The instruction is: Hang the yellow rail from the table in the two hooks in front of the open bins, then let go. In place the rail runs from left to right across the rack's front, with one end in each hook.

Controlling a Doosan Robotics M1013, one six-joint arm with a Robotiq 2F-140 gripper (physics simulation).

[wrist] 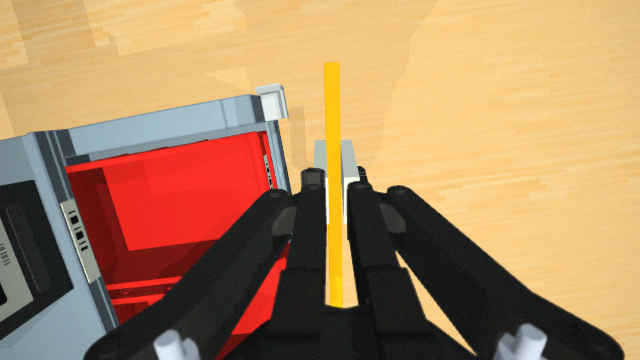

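Observation:
The yellow rail runs nearly straight up and down the wrist view. My gripper is shut on it, with a light grey pad on each side. The rail is in the air above the table, beside the rack's front edge and apart from it, turned slightly relative to that edge. A white hook-like piece sticks out at the rack's upper front corner, to the left of the rail. The other hook does not show. The rail's lower end is hidden at the gripper's body.
The blue-grey rack stands at the left, with an open red bin in it. Another red bin shows partly below, behind my fingers. A black bin with a label is at the far left. The wooden table extends to the right.

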